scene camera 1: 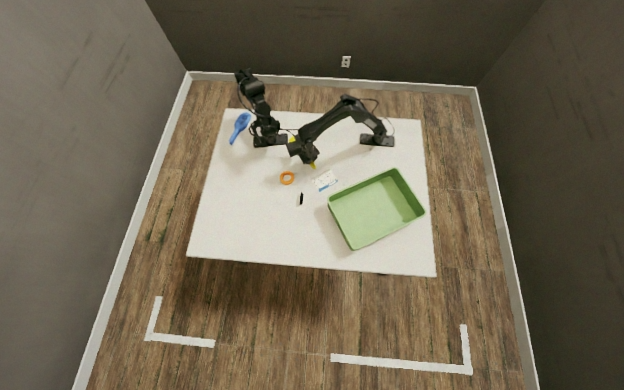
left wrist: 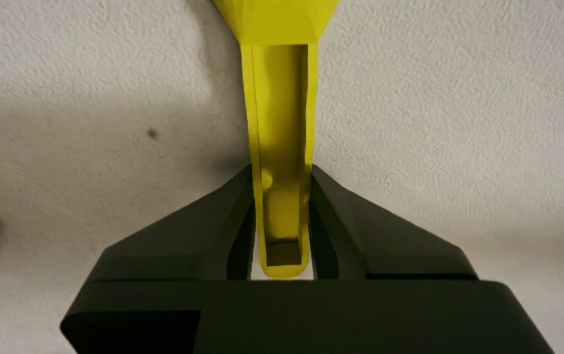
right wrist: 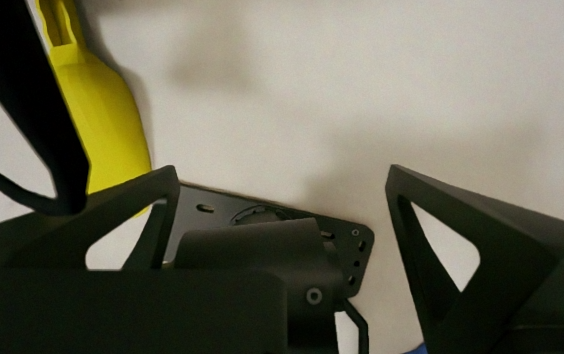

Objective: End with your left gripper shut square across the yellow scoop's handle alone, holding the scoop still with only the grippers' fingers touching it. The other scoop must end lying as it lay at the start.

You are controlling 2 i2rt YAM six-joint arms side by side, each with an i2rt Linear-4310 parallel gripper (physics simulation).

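Pixels of known places: left gripper, fingertip midpoint: point(scene camera 1: 310, 162) point(left wrist: 281, 177); right gripper, fingertip midpoint: point(scene camera 1: 269, 138) point(right wrist: 282, 176); left arm's base, origin of the base link: point(scene camera 1: 377, 140); right arm's base, origin of the base link: point(scene camera 1: 271, 140) point(right wrist: 262, 239).
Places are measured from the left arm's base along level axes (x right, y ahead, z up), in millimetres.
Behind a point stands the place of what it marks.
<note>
The yellow scoop point(scene camera 1: 313, 165) @(x 349, y 202, z 4 mm) point(left wrist: 281, 110) @(x 386, y 161, z 4 mm) point(right wrist: 107, 130) @(x 463, y 100, z 28 mm) lies hollow side of its handle up, mostly hidden under the left arm in scene camera 1. My left gripper point(left wrist: 281, 177) @(x 367, y 185, z 2 mm) is shut on its handle, one finger against each side wall, near the handle's end. The fingers look about square across it. Whether the scoop touches the table cannot be told. The blue scoop point(scene camera 1: 242, 122) @(x 797, y -21, z 34 mm) lies at the table's back left corner, and its edge shows in the right wrist view point(right wrist: 419, 349) @(x 807, y 31, z 5 mm). My right gripper point(right wrist: 282, 176) @(x 586, y 138, z 130 mm) is open and empty, above the right arm's base plate.
An orange ring point(scene camera 1: 286, 178) @(x 481, y 319, z 15 mm), a small black object point(scene camera 1: 301, 198) @(x 387, y 413, z 33 mm) and a white card with a blue strip point(scene camera 1: 325, 180) @(x 275, y 285, z 2 mm) lie in front of the left gripper. A large green bin point(scene camera 1: 372, 215) @(x 20, y 455, z 2 mm) stands at the front right of the white table point(scene camera 1: 250, 225) @(x 629, y 572, z 0 mm).
</note>
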